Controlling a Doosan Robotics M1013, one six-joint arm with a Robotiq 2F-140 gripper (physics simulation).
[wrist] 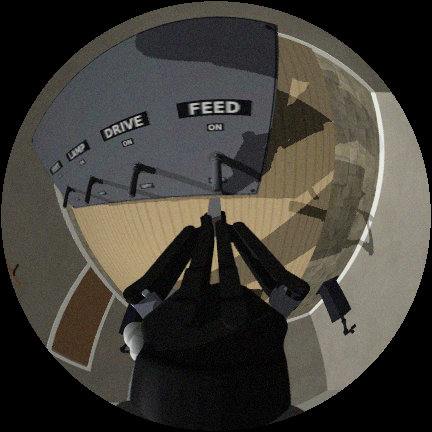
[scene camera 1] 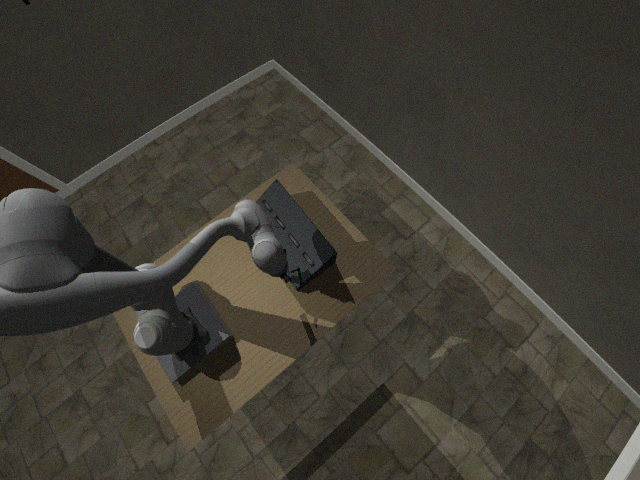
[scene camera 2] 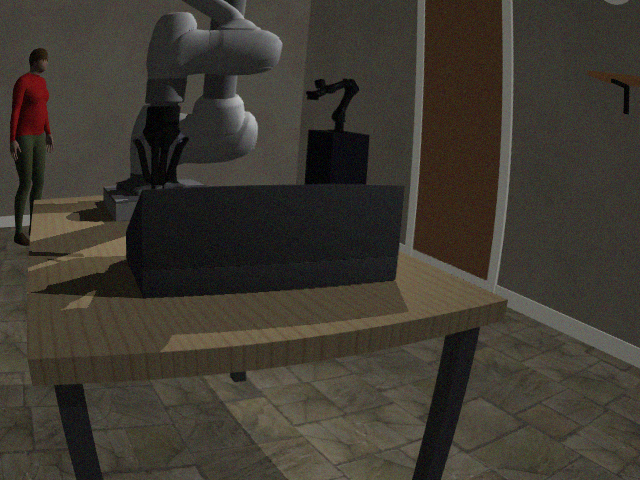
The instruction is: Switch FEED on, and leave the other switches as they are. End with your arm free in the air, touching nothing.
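Seen in the pictures: gripper, fingertip midpoint: [wrist: 215, 205]; arm's base at its link origin: [scene camera 1: 183, 332].
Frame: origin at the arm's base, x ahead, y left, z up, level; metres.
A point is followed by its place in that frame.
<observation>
The dark switch box [scene camera 1: 310, 227] {x 0.776, y -0.075, z 0.120 m} [scene camera 2: 268, 237] {x 0.804, y -0.024, z 0.041 m} [wrist: 200, 80] {x 0.699, y -0.162, z 0.087 m} stands on the table, its labelled face towards the arm. The FEED switch [wrist: 217, 172] {x 0.587, y -0.161, z 0.063 m} is a dark lever at the right end of the row in the wrist view, pointing down over its lower label, away from ON. The DRIVE lever [wrist: 133, 182] {x 0.599, y -0.045, z 0.062 m}, LAMP lever [wrist: 89, 191] {x 0.613, y 0.073, z 0.058 m} and a fourth lever [wrist: 67, 197] {x 0.629, y 0.192, z 0.056 m} also point down. My gripper [scene camera 2: 158, 184] [wrist: 215, 205] {x 0.532, y -0.149, z 0.034 m} is shut and empty. Its tips appear just below the FEED lever's lower end in the wrist view; I cannot tell whether they touch it.
The wooden table [scene camera 1: 232, 268] {x 0.361, y 0.107, z -0.056 m} [scene camera 2: 258, 310] {x 0.882, y -0.080, z -0.057 m} bears the switch box and the grey block [scene camera 2: 124, 206] {x 0.156, y -0.136, z -0.016 m} under the arm's base. Behind, a person in red [scene camera 2: 33, 108] stands at the left, and a small black arm [scene camera 2: 341, 105] stands on a dark pedestal [scene camera 2: 337, 157].
</observation>
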